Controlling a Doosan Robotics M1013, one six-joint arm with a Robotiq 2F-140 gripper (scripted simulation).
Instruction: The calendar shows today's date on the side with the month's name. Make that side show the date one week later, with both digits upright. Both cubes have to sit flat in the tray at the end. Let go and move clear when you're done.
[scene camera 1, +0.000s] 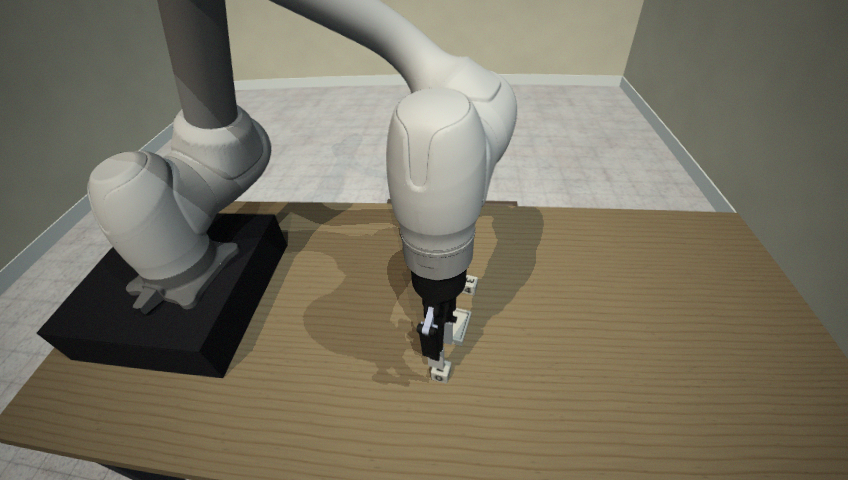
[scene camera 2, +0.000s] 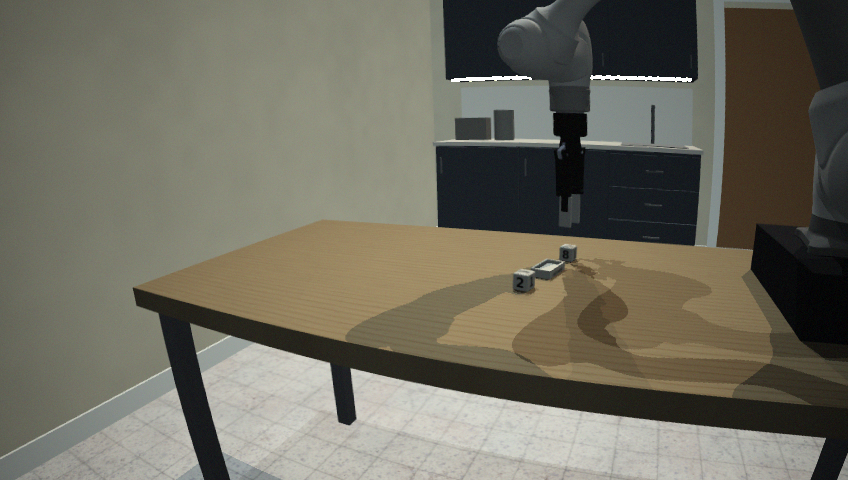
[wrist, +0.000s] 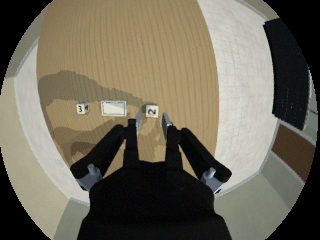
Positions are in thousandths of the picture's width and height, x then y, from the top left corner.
Labels:
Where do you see my gripper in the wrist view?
At 473, 490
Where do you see my gripper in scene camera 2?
672, 468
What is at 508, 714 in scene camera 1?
My gripper.

